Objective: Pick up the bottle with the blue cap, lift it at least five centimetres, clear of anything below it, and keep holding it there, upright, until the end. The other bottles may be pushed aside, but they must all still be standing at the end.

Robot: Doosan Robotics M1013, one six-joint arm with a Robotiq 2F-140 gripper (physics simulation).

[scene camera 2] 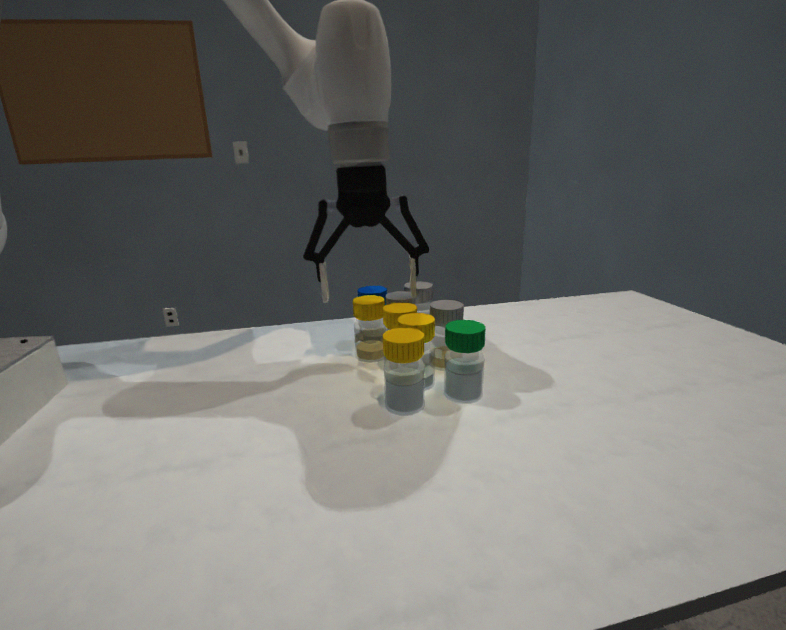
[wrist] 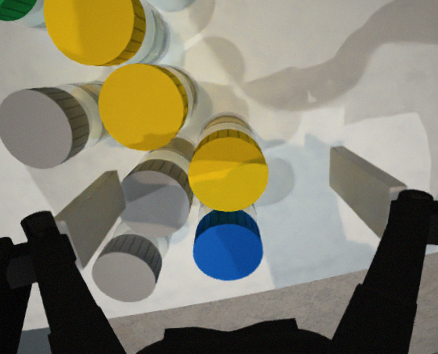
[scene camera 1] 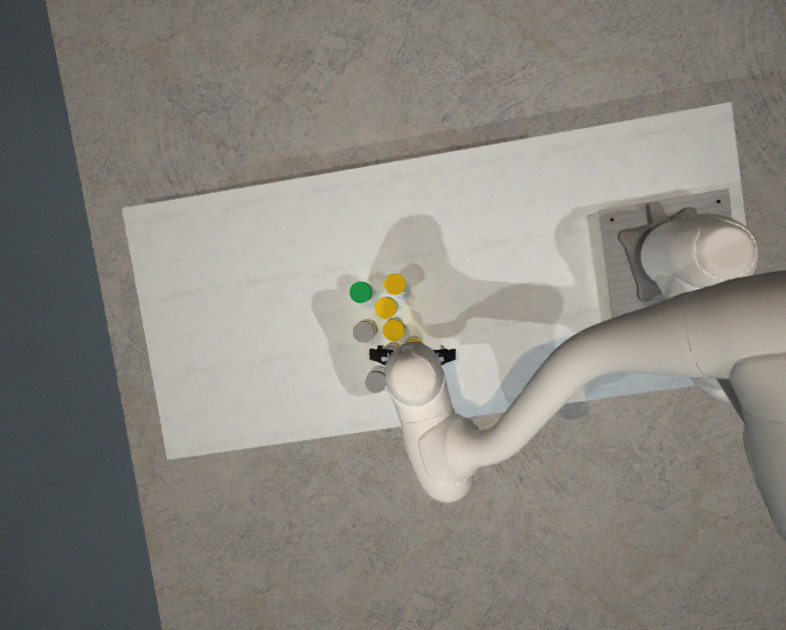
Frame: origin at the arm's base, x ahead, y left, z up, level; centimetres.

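Where they show: gripper, fingertip midpoint: (scene camera 2: 369,297) (wrist: 224,177).
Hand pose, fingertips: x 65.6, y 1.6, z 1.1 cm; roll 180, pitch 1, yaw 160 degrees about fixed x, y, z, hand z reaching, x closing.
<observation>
Each offset is from my fingertips to the top centre of the thing. Level surfaces: height alone.
The blue-capped bottle {dz -0.4, dx +2.5, dy +6.0 cm} (scene camera 2: 372,291) (wrist: 228,251) stands upright at the back of the group in scene camera 2; the arm hides it in scene camera 1. My gripper (scene camera 1: 413,355) (scene camera 2: 368,297) (wrist: 224,177) is open and empty, pointing down. Its fingertips are near or a little above cap height, on either side of the blue cap and a yellow-capped bottle {dz -0.4, dx -0.2, dy +0.2 cm} (scene camera 2: 368,307) (wrist: 228,173) close against it. In the wrist view, a grey-capped bottle {dz -0.4, dx +5.7, dy -0.2 cm} (wrist: 156,202) stands by the left finger's inner edge, and another grey-capped bottle {dz -0.4, dx +11.5, dy +4.6 cm} (wrist: 127,267) is left of the blue one.
More yellow-capped bottles {dz -0.4, dx -1.5, dy -17.1 cm} (scene camera 1: 394,284) (scene camera 2: 403,345) (wrist: 142,106), a third grey-capped bottle {dz -0.4, dx +10.1, dy -8.4 cm} (scene camera 1: 364,331) (scene camera 2: 446,312) (wrist: 36,127) and a green-capped bottle {dz -0.4, dx +7.4, dy -18.1 cm} (scene camera 1: 360,292) (scene camera 2: 464,336) (wrist: 15,7) stand upright on the white table {dz -10.9 cm} (scene camera 1: 229,367) (scene camera 2: 196,525). The table edge lies beyond the blue bottle.
</observation>
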